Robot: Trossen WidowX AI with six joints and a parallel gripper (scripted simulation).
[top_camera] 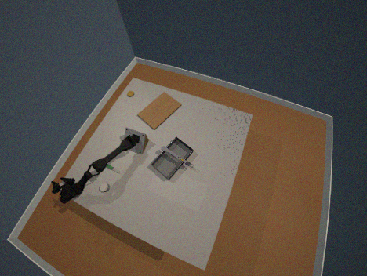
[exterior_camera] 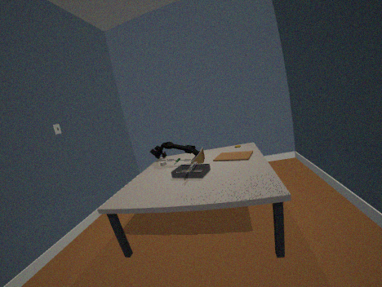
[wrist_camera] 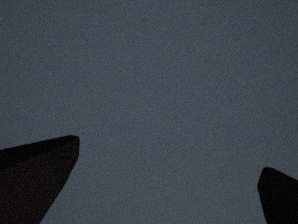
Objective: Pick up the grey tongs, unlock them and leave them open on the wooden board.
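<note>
Now: gripper tip 860 mm short of the yellow slider, 490 mm to the right of it and 50 mm above it. Also, from my gripper tip: white round object: 360 mm ahead, 90 mm to the left, 100 mm below; then roasting tin: 780 mm ahead, 490 mm to the left, 90 mm below; then yellow disc: 120 mm ahead, 990 mm to the left, 110 mm below.
</note>
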